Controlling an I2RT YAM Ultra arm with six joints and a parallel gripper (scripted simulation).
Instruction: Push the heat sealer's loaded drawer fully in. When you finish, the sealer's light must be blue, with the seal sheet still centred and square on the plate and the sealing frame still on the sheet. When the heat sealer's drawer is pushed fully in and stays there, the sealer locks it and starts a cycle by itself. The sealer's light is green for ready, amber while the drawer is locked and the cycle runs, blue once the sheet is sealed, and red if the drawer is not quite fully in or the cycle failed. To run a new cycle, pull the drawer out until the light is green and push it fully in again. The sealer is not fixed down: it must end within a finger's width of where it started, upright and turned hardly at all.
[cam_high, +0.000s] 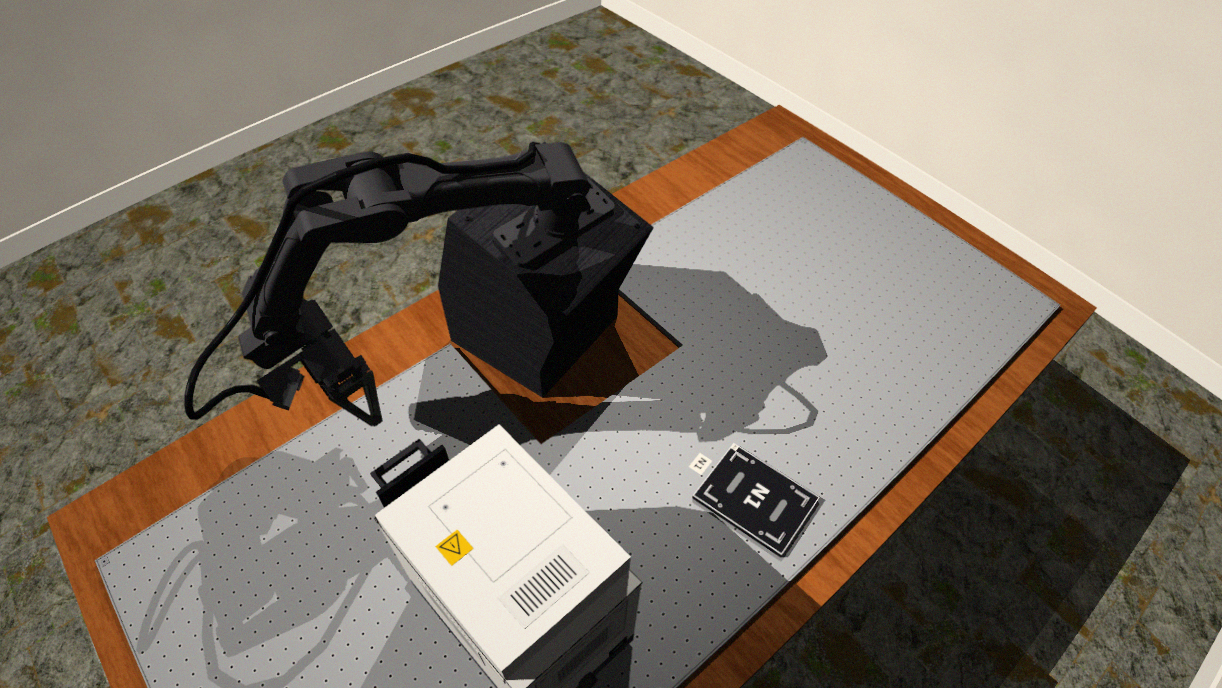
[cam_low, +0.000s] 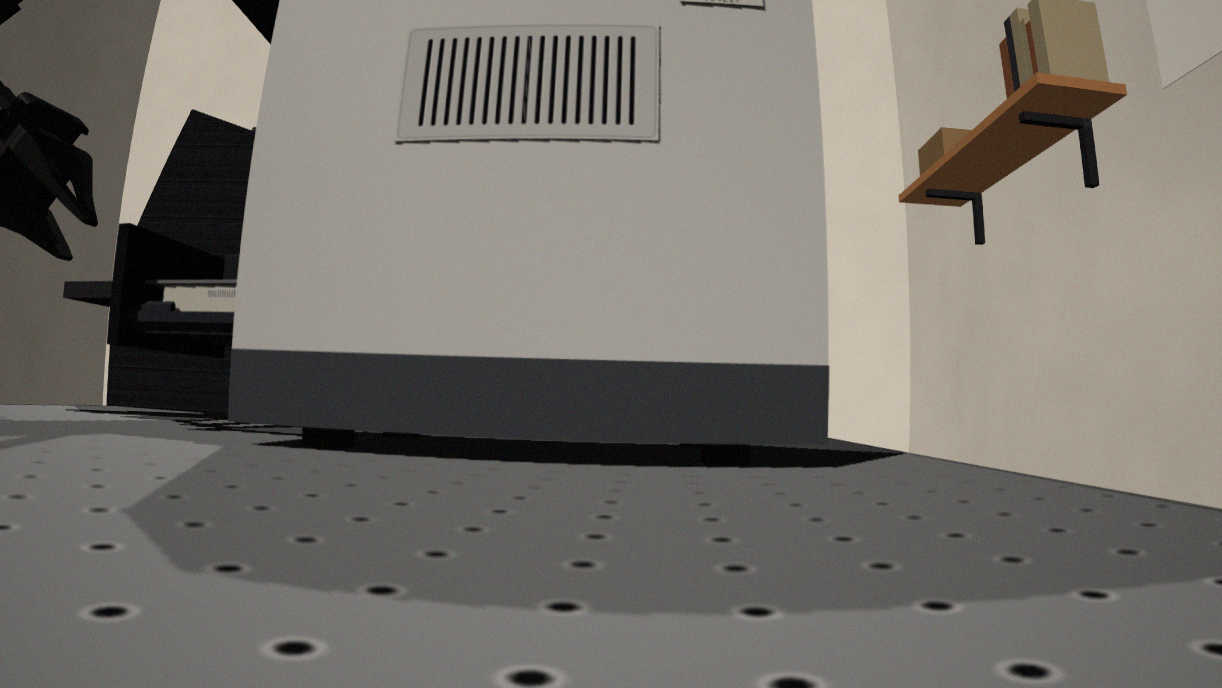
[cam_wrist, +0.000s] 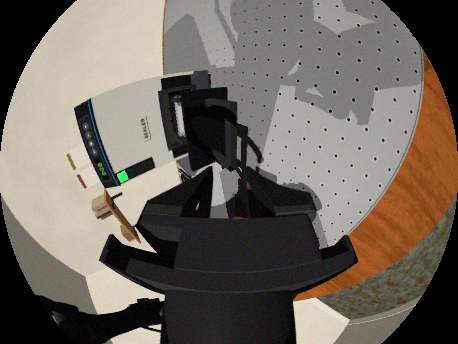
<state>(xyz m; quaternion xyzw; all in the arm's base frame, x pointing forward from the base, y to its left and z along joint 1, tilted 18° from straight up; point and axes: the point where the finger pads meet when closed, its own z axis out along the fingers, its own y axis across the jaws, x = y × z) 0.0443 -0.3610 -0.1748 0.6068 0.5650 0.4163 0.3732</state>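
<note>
The sealer drawer is 16 cm ahead of my hand, 1 cm to the right of it and 6 cm below it.
</note>
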